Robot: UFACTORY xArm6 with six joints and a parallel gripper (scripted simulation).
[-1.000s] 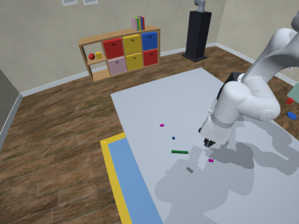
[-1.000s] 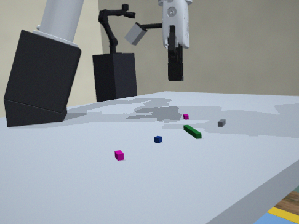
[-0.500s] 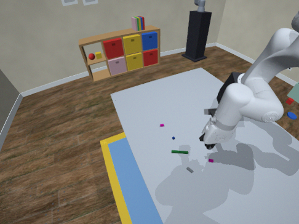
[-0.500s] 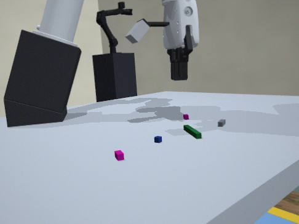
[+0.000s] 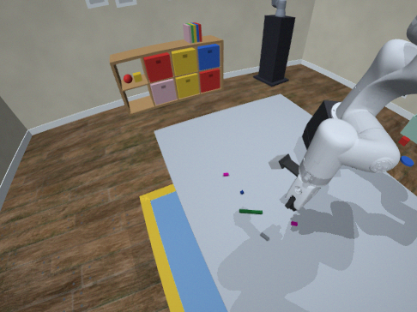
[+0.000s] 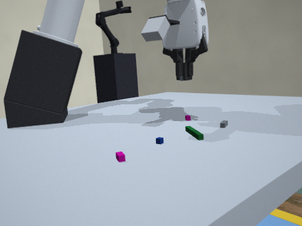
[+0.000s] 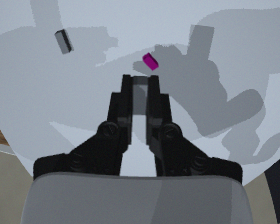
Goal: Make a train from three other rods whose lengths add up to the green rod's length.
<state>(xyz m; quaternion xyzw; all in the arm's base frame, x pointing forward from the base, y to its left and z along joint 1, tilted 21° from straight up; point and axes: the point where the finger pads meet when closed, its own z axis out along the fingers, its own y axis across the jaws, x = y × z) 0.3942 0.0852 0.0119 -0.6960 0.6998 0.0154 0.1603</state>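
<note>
My hand is 7 cm short of the green rod, 9 cm to the left of it and 12 cm above it. The rest, counted from my hand: blue rod (5 cm ahead, 17 cm to the right, 12 cm below).
</note>
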